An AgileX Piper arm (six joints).
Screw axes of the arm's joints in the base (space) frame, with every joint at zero. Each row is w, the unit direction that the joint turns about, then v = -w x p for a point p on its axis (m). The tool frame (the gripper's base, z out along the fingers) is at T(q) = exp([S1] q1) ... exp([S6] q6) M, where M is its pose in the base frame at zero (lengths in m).
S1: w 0 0 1 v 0 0 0
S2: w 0 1 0 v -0.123 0 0
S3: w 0 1 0 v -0.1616 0 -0.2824
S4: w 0.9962 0 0.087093 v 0 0.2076 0
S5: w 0 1 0 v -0.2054 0 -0.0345
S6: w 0.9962 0 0.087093 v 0 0.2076 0
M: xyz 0.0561 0 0.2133 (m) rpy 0 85 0 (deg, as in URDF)
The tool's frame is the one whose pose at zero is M.
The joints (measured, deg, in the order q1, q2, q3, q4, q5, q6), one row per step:
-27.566, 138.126, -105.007, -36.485, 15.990, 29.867
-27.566, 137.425, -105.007, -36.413, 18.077, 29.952
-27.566, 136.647, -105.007, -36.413, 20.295, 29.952
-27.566, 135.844, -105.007, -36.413, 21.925, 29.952
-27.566, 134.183, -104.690, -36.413, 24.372, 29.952
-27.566, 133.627, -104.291, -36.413, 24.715, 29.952
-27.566, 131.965, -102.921, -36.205, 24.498, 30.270
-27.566, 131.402, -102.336, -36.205, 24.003, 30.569
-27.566, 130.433, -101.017, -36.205, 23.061, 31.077
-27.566, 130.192, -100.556, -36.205, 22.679, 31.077
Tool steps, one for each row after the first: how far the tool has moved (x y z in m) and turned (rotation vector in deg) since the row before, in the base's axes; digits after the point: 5 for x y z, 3 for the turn. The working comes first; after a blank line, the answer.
Tool pose at each row, in the base's axes (x y z in m, rotation vector in deg; the steps are taken from these numbers as rounded here):
0.46755, -0.26088, 0.12501, 30.320, 129.698, -27.766
0.46482, -0.26155, 0.12972, 31.578, 130.527, -28.701
0.46180, -0.26220, 0.13509, 32.758, 131.407, -29.798
0.45945, -0.26258, 0.14118, 33.619, 131.810, -30.636
0.45481, -0.26255, 0.15285, 34.929, 132.256, -31.897
0.45318, -0.26203, 0.15557, 35.118, 132.349, -32.067
0.44949, -0.25978, 0.16358, 35.513, 131.726, -31.679
0.44850, -0.25878, 0.16599, 35.554, 131.257, -31.321
0.44616, -0.25664, 0.16854, 35.594, 130.705, -30.621
0.44546, -0.25591, 0.16858, 35.391, 130.648, -30.424

-0.00273, -0.00067, 0.00471, 0.046, 1.063, -1.187
-0.00302, -0.00065, 0.00537, -0.065, 1.169, -1.172
-0.00235, -0.00038, 0.00609, -0.144, 0.649, -0.868
-0.00464, 0.00003, 0.01167, -0.258, 0.840, -1.315
-0.00163, 0.00052, 0.00272, -0.019, 0.145, -0.185
-0.00369, 0.00225, 0.00801, 0.157, -0.698, -0.184
-0.00099, 0.00100, 0.00241, 0.082, -0.550, 0.065
-0.00234, 0.00214, 0.00255, 0.274, -0.742, 0.167
-0.00070, 0.00073, 0.00004, 0.042, -0.122, 0.205

